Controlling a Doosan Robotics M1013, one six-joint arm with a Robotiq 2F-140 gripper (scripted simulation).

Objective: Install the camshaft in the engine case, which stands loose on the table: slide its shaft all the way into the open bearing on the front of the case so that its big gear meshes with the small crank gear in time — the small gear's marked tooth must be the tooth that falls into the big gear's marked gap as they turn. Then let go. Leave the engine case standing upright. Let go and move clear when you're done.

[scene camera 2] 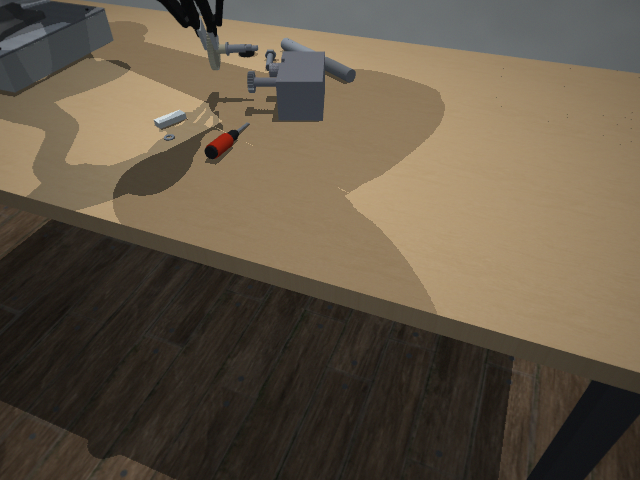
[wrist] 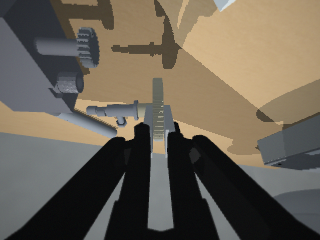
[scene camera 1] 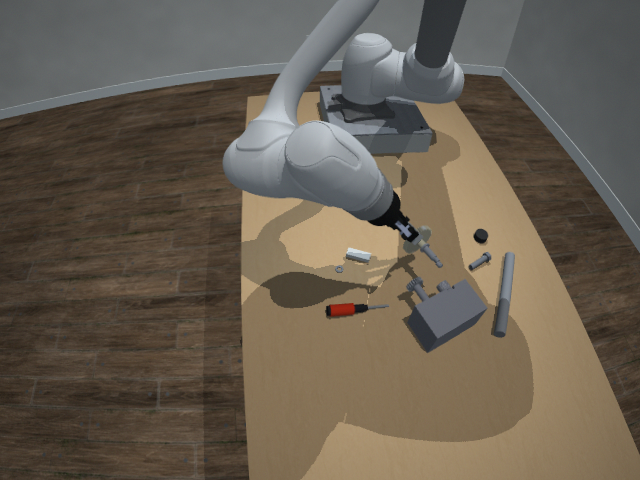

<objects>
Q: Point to a grey engine case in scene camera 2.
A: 300,87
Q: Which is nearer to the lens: the long grey rod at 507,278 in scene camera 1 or the grey engine case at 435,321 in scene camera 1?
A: The grey engine case.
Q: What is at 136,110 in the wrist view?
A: A camshaft.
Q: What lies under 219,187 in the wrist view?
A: My gripper.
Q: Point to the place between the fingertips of my gripper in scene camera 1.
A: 415,237
</objects>
